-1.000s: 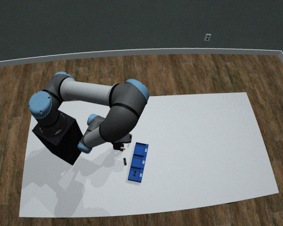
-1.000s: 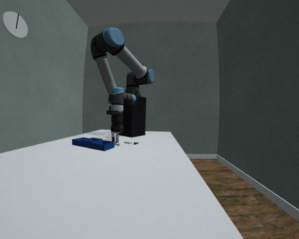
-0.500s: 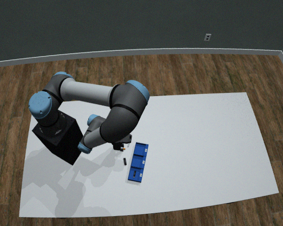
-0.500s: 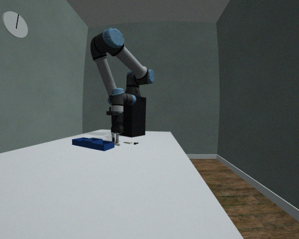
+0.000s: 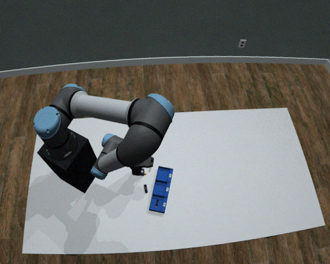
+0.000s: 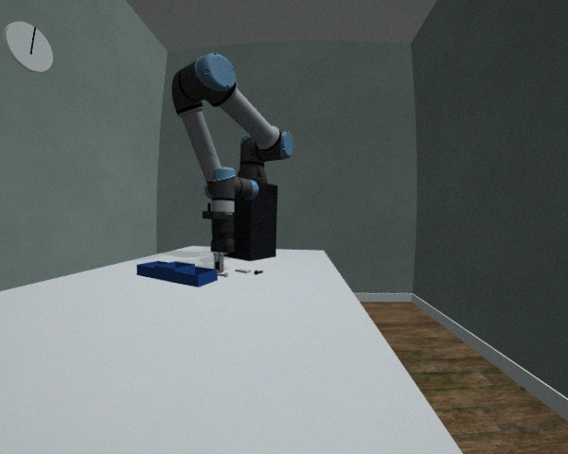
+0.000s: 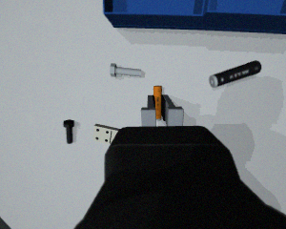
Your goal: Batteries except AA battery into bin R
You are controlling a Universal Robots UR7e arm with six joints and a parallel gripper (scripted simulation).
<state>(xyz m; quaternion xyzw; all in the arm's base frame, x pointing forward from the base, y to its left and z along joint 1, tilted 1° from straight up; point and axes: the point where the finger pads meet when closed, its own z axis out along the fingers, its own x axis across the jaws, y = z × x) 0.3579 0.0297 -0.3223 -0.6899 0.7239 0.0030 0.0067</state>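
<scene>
Right now my hand is 4 cm short of the silver bolt, 4 cm to the right of it and 1 cm above it. Also, from my hand: black screw: 3 cm behind, 13 cm to the left, 1 cm below; dotted piece: 4 cm behind, 7 cm to the left, 1 cm below; orange battery: 1 cm below.
</scene>
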